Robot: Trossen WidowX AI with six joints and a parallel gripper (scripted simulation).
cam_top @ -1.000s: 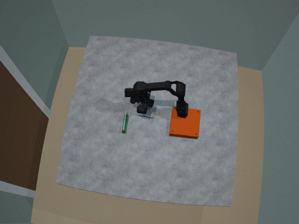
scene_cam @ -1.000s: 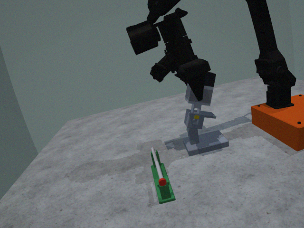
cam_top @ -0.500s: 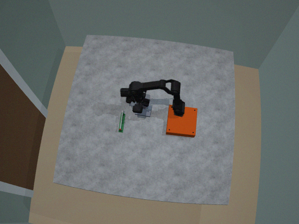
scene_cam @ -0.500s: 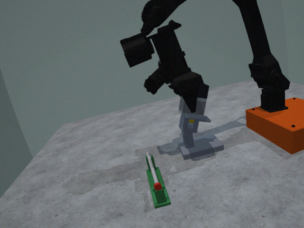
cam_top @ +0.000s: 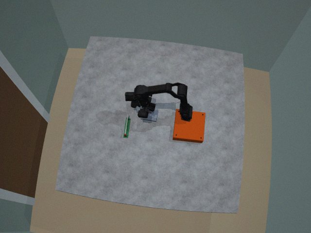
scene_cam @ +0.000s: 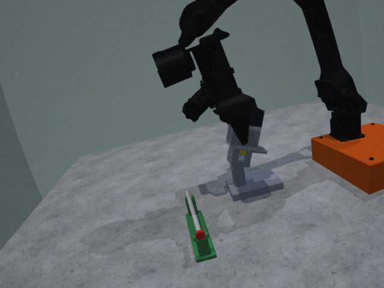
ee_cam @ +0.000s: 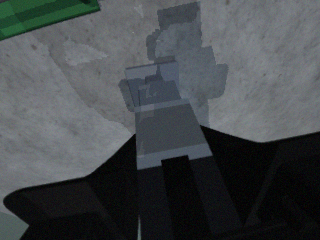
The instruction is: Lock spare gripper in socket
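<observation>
The spare gripper is 10 mm above my gripper tip. Also, from my gripper tip: green cradle 110 mm ahead, 130 mm to the left, 90 mm below; grey mount 60 mm below.
</observation>
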